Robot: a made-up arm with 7 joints. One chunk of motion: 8 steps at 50 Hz.
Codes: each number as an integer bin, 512 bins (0 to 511) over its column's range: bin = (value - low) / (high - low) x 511, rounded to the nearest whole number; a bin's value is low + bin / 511 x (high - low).
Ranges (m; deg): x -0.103..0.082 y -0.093..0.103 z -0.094..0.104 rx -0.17..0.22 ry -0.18..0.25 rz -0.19..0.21
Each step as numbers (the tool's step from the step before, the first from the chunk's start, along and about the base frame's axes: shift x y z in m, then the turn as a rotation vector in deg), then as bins.
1 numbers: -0.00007 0.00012 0.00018 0.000 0.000 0.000
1 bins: 284 243 243 223 214 243
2 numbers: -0.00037 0.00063 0.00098 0.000 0.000 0.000
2 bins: 283 244 245 223 214 243
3 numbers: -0.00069 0.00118 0.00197 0.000 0.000 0.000
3 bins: 283 246 248 223 214 243
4 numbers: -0.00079 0.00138 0.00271 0.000 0.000 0.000
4 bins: 282 246 250 223 214 243
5 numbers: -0.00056 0.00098 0.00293 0.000 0.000 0.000
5 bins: 283 245 250 223 214 243
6 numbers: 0.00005 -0.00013 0.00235 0.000 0.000 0.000
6 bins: 285 242 249 223 214 243
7 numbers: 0.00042 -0.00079 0.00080 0.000 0.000 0.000
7 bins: 286 240 245 223 214 243
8 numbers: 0.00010 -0.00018 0.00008 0.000 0.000 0.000
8 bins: 285 242 243 223 214 243
